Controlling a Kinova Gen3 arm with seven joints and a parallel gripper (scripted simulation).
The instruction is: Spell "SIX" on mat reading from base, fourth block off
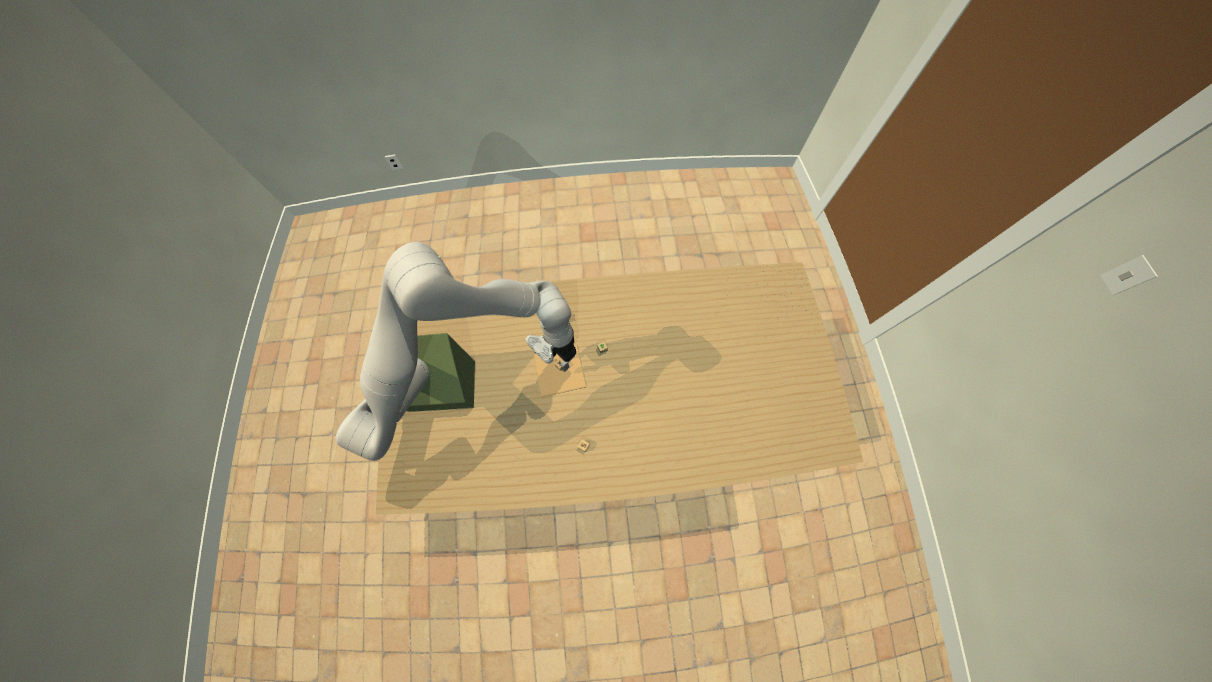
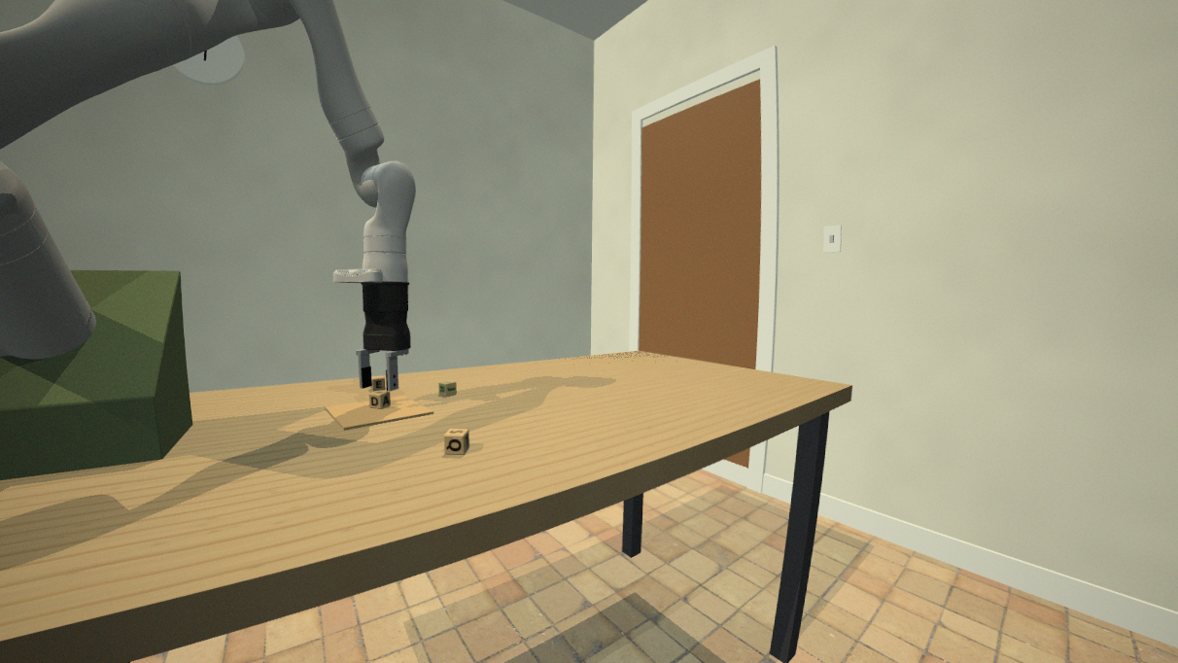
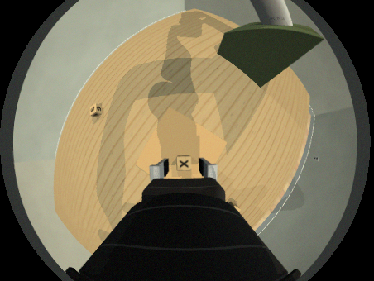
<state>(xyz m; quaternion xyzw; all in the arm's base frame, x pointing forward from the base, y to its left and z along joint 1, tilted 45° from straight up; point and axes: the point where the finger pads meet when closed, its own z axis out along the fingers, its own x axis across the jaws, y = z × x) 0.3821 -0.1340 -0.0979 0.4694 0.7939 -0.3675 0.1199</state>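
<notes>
Now: hand 1 cm past the tan mat, 1 cm to the left of it and 5 cm above it. Round my hand: tan block: 2 cm ahead, 26 cm to the right, 4 cm below.
</notes>
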